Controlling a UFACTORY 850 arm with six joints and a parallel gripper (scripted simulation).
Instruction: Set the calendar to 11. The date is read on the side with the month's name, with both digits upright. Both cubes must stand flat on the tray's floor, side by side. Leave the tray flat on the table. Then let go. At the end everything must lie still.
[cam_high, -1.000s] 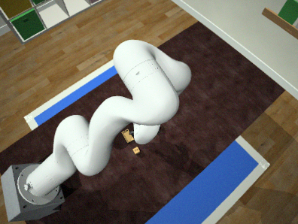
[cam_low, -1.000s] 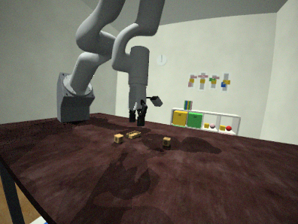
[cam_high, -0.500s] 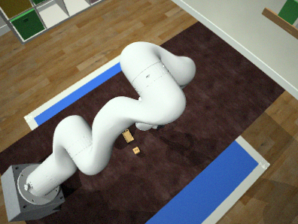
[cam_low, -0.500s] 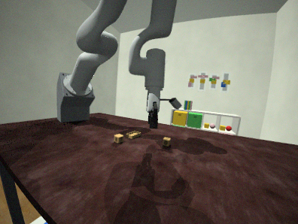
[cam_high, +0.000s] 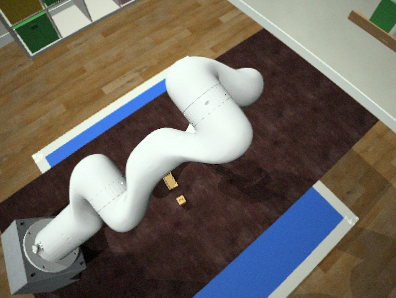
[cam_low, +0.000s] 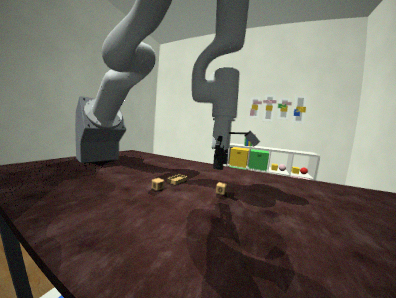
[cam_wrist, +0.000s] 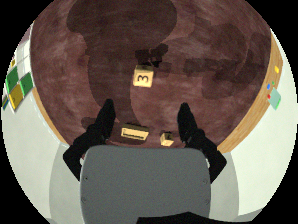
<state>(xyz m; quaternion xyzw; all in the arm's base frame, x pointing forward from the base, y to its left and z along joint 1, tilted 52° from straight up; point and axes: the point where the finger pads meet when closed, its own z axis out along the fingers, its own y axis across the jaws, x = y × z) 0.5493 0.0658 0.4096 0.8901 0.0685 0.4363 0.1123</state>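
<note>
Now: the cube 9 cm below my hand, 1 cm to the left of it and 1 cm ahead of it. From my hand the other things lie so: wooden tray (18 cm behind, 10 cm below, 2 cm to the left).
</note>
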